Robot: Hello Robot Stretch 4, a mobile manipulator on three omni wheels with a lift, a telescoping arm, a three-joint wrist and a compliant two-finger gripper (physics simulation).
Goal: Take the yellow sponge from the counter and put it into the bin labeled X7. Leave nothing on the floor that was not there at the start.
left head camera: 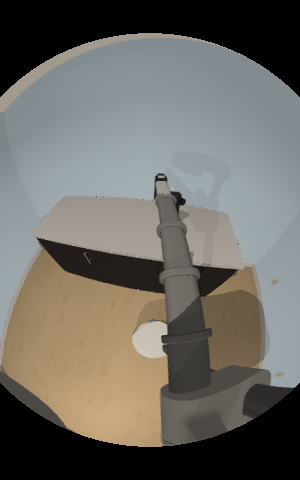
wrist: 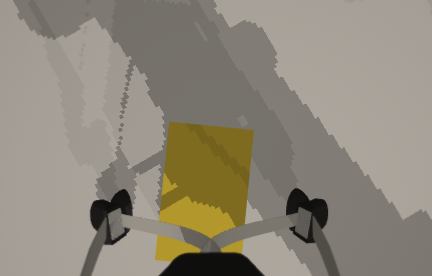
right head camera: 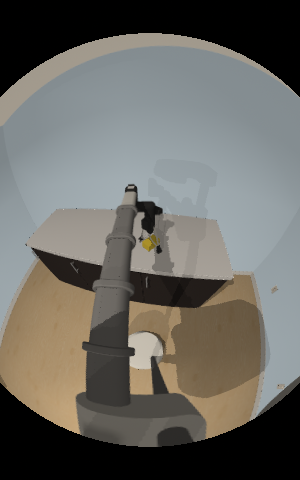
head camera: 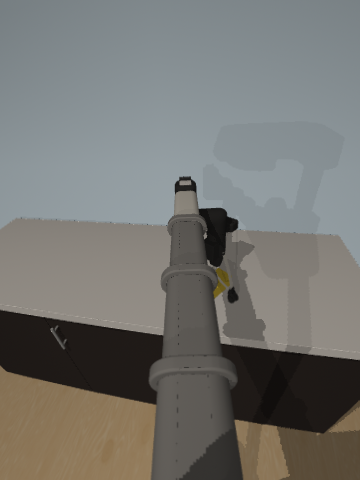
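Where they show: gripper, between the fingertips: [wrist: 211, 206] [right head camera: 149, 246] [head camera: 213, 291]; robot's base, origin of its link: [left head camera: 152, 338] [right head camera: 142, 349].
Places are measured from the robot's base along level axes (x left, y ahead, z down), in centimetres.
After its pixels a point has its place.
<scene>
The yellow sponge [head camera: 222, 276] {x -12.2, y 69.8, z -92.7 cm} [right head camera: 147, 245] {x -7.8, y 64.4, z -92.3 cm} [wrist: 207, 165] {x -11.4, y 70.4, z -92.7 cm} lies on the pale counter top [head camera: 90, 265] {x 42.1, y 83.8, z -88.2 cm} [left head camera: 110, 225] {x 32.1, y 77.4, z -88.2 cm} [right head camera: 200, 245] {x -45.2, y 67.0, z -88.2 cm} [wrist: 375, 75] {x -28.0, y 66.1, z -88.2 cm}, partly in shadow. In the head camera view the arm hides part of it; in the left head camera view it does not show. My gripper [right head camera: 150, 244] {x -9.0, y 67.1, z -88.2 cm} [wrist: 211, 206] {x -9.0, y 67.1, z -88.2 cm} is open over the sponge, with one fingertip on either side of it in the wrist view. The sponge's near part shows between the fingertips and its far part reaches beyond them. It is not gripped. The fingertips' exact height is unclear. The bin labeled X7 does not show.
The counter has dark cabinet doors with a handle [head camera: 59, 337] and stands against a blue-grey wall [head camera: 100, 100] {x 33.9, y 120.8, z -147.0 cm}. A white round object [left head camera: 149, 340] {x 3.4, y -1.1, z -18.7 cm} [right head camera: 145, 351] {x -3.9, y -1.1, z -18.7 cm} is on the wooden floor [left head camera: 75, 350] {x 88.8, y -26.4, z 2.8 cm} in front. My telescoping arm [head camera: 191, 320] {x -0.2, y 25.8, z -129.5 cm} reaches across the counter's front edge.
</scene>
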